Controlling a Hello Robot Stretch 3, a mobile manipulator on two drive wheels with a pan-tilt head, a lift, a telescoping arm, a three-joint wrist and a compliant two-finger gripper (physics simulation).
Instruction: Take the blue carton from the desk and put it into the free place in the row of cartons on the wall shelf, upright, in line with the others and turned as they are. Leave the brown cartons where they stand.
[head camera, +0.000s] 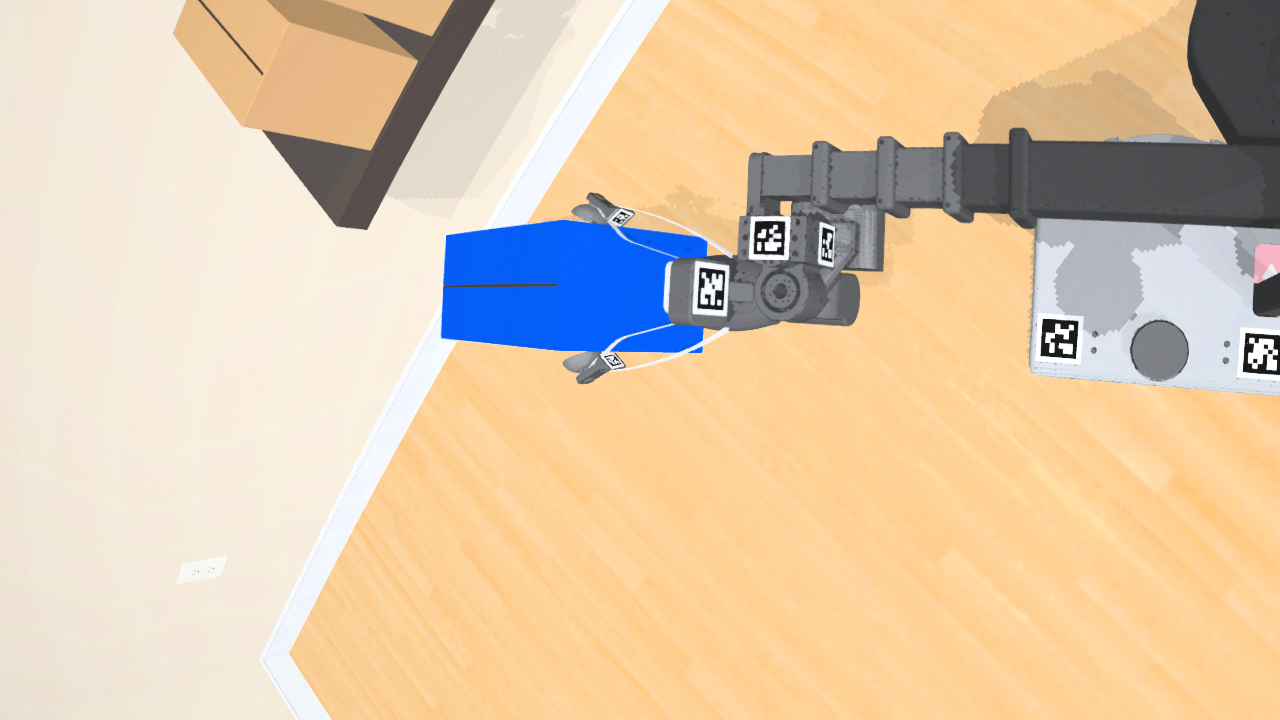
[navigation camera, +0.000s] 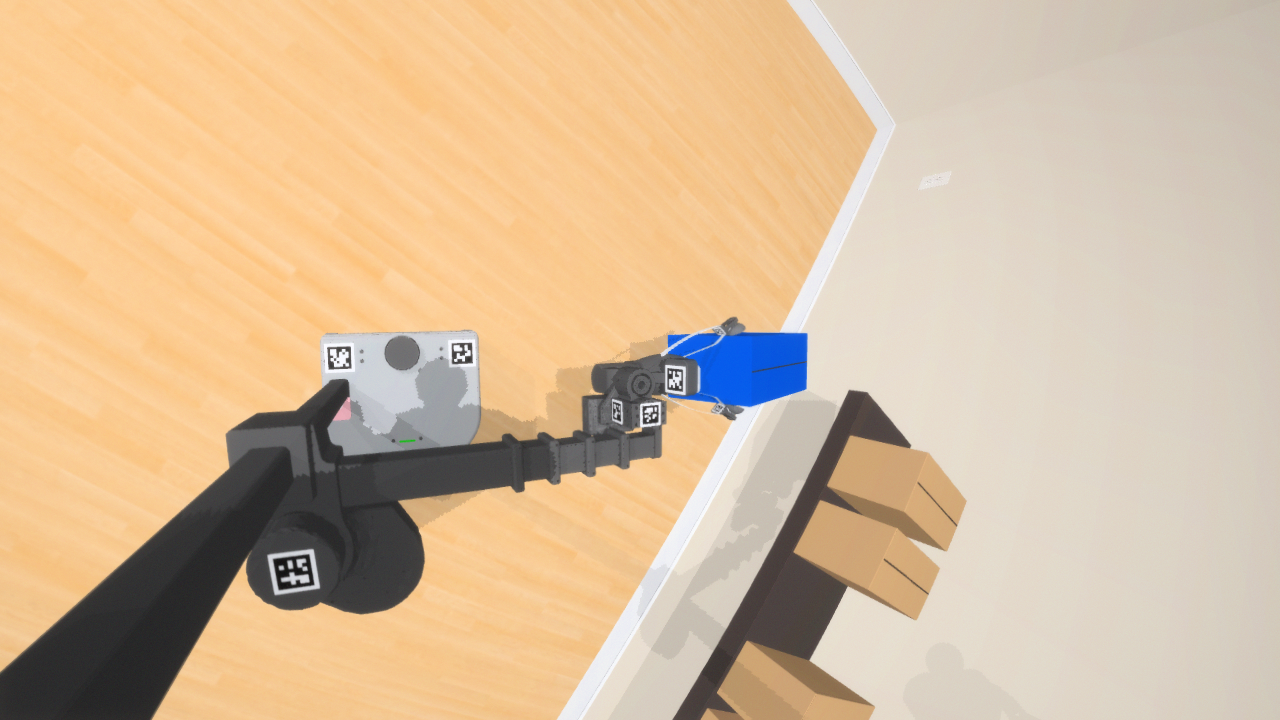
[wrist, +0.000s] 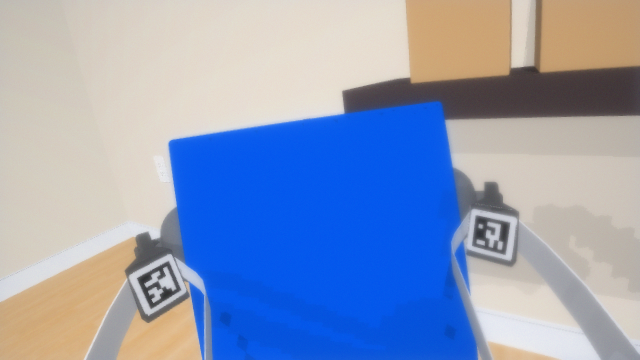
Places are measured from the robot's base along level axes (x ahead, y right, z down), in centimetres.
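Where they show: gripper, fingertip midpoint: (head camera: 571, 287) (navigation camera: 742, 368) (wrist: 318, 211); robot's base at its link origin: (head camera: 1156, 347) (navigation camera: 401, 351).
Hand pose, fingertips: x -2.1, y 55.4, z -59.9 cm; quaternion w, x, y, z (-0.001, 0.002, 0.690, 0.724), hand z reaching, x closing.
Things, the pixels of their centre, and the offset from my fingertips. "spot": a spot on its surface instead.
- blue carton at the middle of its body: (wrist: 324, 261) (head camera: 566, 289) (navigation camera: 741, 363) dx +0.1, dy +6.0, dz +7.0 cm
- end brown carton at a spot on its surface: (head camera: 331, 85) spot: dx -20.5, dy +23.0, dz -14.3 cm
- white outlet at the middle of its body: (head camera: 202, 569) (navigation camera: 934, 180) (wrist: 161, 169) dx +61.3, dy +113.1, dz +19.8 cm
The blue carton (head camera: 510, 259) (navigation camera: 776, 352) (wrist: 310, 175) is held off the floor, beyond the shelf's near end and apart from it. Its seam shows in the head and navigation views; it leans slightly left in the wrist view. My gripper (head camera: 588, 288) (navigation camera: 732, 369) (wrist: 318, 211) is shut on it, one finger against each side. The dark wall shelf (head camera: 380, 170) (navigation camera: 796, 617) (wrist: 500, 97) bears brown cartons. In the navigation view, two brown cartons (navigation camera: 877, 470) (navigation camera: 845, 541) stand before a free place, and another brown carton (navigation camera: 778, 685) stands beyond it. The carton's underside is hidden.
The end brown carton (head camera: 331, 85) (wrist: 460, 40) stands a little in from the shelf's end. The wall (head camera: 134, 358) (navigation camera: 1118, 313) with a white outlet (head camera: 202, 569) (navigation camera: 935, 180) runs past the carton. My telescoping arm (head camera: 1118, 179) (navigation camera: 429, 470) reaches out from the base (navigation camera: 384, 385).
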